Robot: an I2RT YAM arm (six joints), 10 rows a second.
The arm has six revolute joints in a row. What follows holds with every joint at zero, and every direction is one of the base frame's. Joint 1 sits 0.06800 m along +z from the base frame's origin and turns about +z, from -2.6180 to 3.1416 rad. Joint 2 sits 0.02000 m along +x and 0.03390 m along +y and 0.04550 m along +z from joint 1 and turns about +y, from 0.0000 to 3.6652 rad. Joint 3 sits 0.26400 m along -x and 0.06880 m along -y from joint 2 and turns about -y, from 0.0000 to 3.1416 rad. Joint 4 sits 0.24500 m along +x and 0.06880 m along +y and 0.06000 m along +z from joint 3 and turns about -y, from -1.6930 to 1.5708 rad. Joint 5 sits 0.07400 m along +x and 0.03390 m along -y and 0.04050 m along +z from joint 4 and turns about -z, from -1.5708 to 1.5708 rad. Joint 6 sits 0.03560 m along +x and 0.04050 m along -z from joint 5 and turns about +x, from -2.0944 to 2.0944 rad. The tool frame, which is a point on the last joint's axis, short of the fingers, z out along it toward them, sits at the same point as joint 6; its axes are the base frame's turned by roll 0.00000, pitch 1.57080 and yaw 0.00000 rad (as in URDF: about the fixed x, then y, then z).
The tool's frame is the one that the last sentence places.
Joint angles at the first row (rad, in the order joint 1, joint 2, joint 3, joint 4, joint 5, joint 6):
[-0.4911 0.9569 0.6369 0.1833 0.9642 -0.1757]
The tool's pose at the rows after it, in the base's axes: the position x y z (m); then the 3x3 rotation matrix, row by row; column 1 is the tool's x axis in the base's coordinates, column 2 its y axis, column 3 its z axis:
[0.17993 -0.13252 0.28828], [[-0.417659 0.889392 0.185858], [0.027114 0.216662 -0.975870], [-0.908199 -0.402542 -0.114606]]
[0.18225 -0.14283 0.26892], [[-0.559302 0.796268 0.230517], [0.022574 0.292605 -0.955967], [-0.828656 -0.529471 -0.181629]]
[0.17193 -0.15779 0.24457], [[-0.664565 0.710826 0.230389], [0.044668 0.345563 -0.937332], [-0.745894 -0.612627 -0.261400]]
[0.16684 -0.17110 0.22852], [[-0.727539 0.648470 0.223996], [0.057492 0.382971 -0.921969], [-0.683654 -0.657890 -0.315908]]
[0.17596 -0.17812 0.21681], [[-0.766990 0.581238 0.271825], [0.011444 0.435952 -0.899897], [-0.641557 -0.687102 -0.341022]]
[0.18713 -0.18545 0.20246], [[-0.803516 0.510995 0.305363], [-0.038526 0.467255 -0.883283], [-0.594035 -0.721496 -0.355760]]
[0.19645 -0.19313 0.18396], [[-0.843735 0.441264 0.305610], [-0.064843 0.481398 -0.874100], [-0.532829 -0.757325 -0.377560]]
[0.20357 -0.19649 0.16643], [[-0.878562 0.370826 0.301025], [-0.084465 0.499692 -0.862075], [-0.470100 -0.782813 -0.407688]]
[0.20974 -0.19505 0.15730], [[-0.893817 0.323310 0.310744], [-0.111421 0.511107 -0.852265], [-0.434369 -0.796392 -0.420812]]
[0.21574 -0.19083 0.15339], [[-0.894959 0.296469 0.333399], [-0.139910 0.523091 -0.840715], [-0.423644 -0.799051 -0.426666]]
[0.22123 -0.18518 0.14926], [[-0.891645 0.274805 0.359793], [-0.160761 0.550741 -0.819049], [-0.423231 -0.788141 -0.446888]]
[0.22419 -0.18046 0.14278], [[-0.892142 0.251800 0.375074], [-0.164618 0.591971 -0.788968], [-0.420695 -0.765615 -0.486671]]
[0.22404 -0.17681 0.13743], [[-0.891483 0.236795 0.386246], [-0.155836 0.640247 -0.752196], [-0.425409 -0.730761 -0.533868]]
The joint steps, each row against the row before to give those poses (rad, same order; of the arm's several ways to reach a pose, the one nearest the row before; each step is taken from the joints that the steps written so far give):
[-0.0226 0.0351 -0.0008 -0.0042 -0.1030 -0.1068]
[-0.0450 0.0454 -0.0259 -0.0050 -0.1019 -0.1099]
[-0.0911 0.0290 -0.0504 -0.0026 -0.1071 -0.0869]
[-0.0664 0.0489 -0.0194 0.0160 -0.0718 -0.0668]
[-0.0046 0.0751 -0.0004 0.0591 -0.0607 -0.0645]
[0.0027 0.0942 0.0000 0.0847 -0.0369 -0.0705]
[0.0004 0.1053 0.0004 0.0797 -0.0077 -0.0652]
[0.0076 0.0850 0.0000 0.0473 0.0000 -0.0519]
[0.0179 0.0443 0.0000 0.0275 0.0004 -0.0321]
[0.0241 0.0195 0.0004 0.0130 -0.0049 -0.0107]
[0.0255 0.0129 0.0014 -0.0103 -0.0149 0.0103]
[0.0168 0.0141 0.0016 -0.0325 -0.0225 0.0229]
[0.0061 0.0031 0.0004 -0.0491 -0.0347 0.0332]

